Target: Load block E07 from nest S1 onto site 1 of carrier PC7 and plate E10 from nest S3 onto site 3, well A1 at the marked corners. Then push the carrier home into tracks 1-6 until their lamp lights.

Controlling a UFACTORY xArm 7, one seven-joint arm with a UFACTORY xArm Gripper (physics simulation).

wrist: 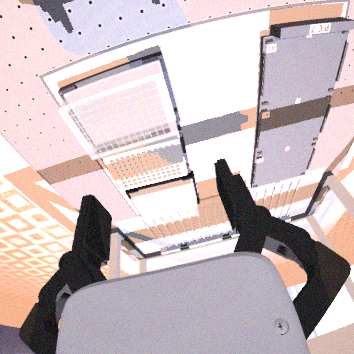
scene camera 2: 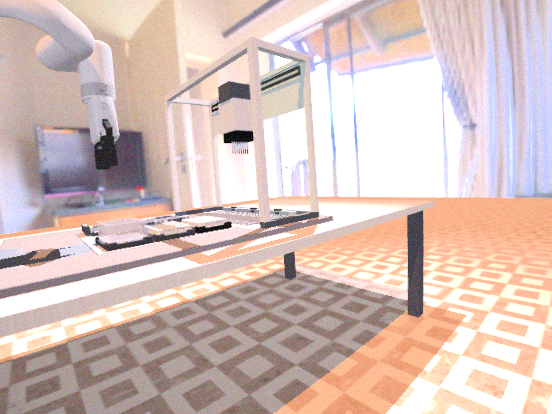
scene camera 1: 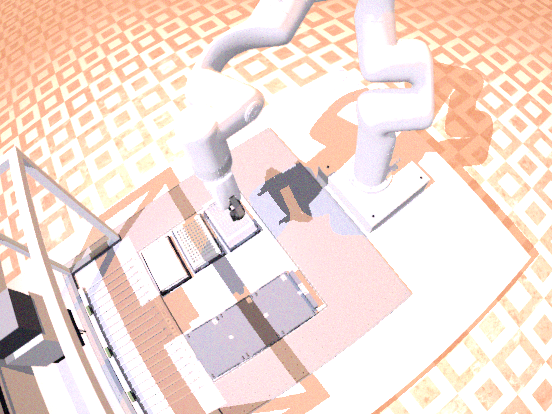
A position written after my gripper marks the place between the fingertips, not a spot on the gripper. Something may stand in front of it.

Observation:
My gripper [scene camera 1: 228, 201] is open, with nothing in its grasp. I also see a grey carrier [scene camera 1: 282, 304].
The grey carrier shows as well in the wrist view [wrist: 299, 60]. My gripper shows as well in the wrist view [wrist: 157, 189].

